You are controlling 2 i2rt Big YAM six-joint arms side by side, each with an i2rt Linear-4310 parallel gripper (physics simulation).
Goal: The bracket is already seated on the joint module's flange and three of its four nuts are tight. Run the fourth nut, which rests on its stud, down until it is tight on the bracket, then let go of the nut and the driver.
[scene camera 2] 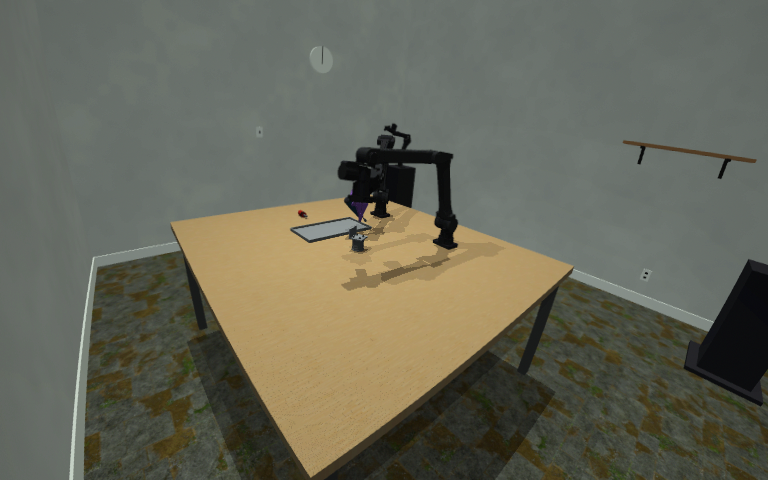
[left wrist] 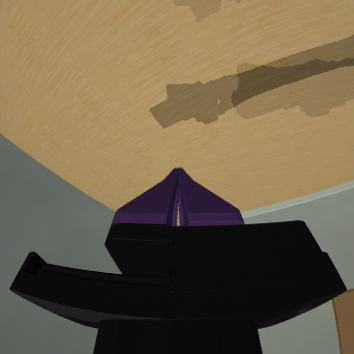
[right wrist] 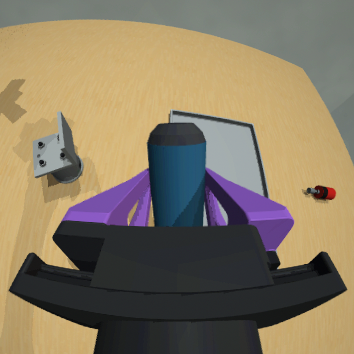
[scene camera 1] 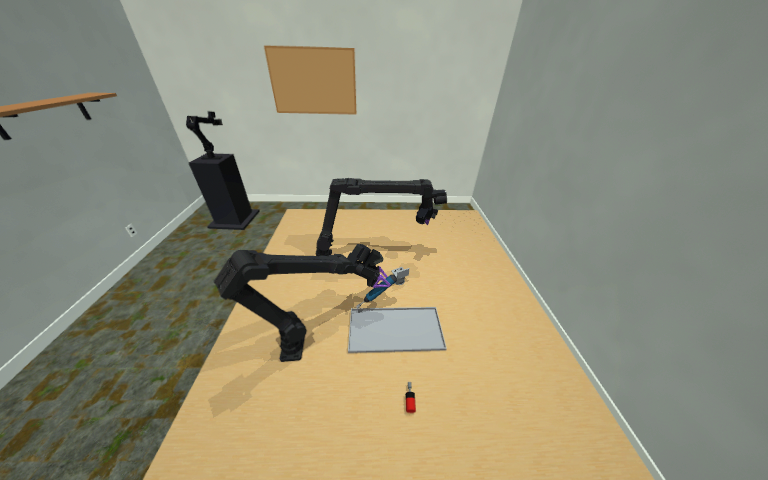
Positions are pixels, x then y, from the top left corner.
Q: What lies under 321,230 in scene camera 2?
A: A grey tray.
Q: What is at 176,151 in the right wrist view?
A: A blue driver.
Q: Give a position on a grey tray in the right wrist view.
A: At 230,152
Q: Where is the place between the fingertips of my left gripper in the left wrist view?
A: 177,174
